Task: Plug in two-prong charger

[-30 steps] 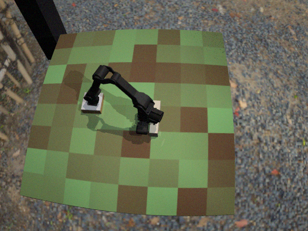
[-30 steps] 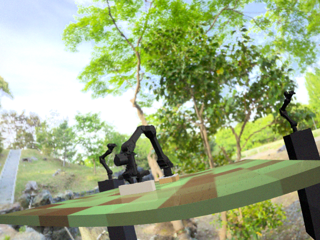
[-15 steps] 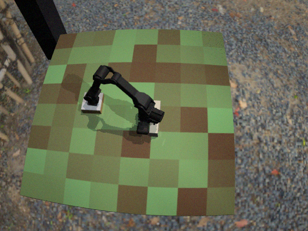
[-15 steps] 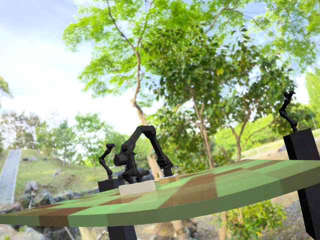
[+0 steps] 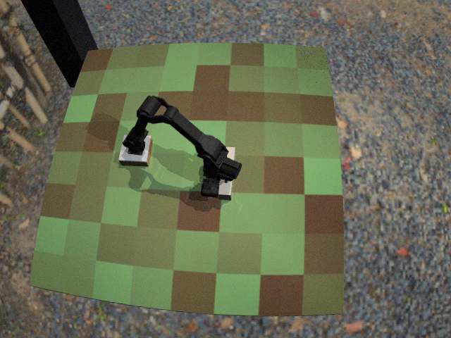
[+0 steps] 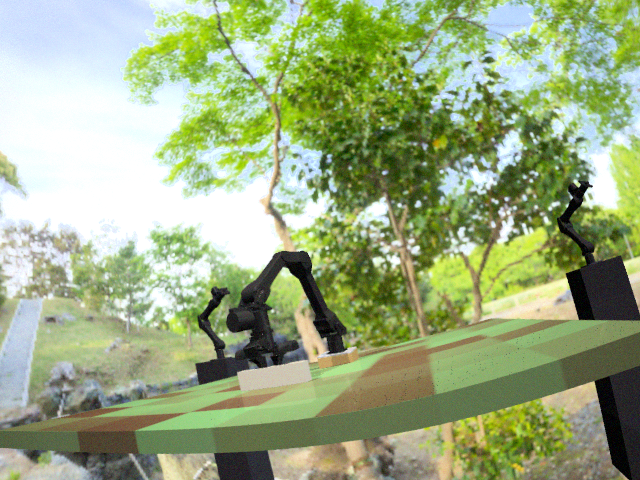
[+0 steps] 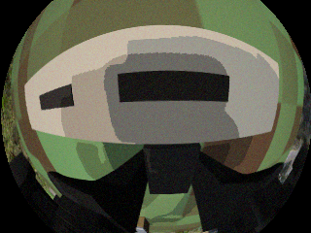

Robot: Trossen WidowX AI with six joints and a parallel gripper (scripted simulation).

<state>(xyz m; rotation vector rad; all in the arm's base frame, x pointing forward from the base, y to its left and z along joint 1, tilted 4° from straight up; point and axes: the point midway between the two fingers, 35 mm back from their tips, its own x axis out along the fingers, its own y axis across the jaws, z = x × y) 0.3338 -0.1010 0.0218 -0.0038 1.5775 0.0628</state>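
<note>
The black two-prong charger lies 2 cm ahead of my gripper tip and 1 cm above it.
</note>
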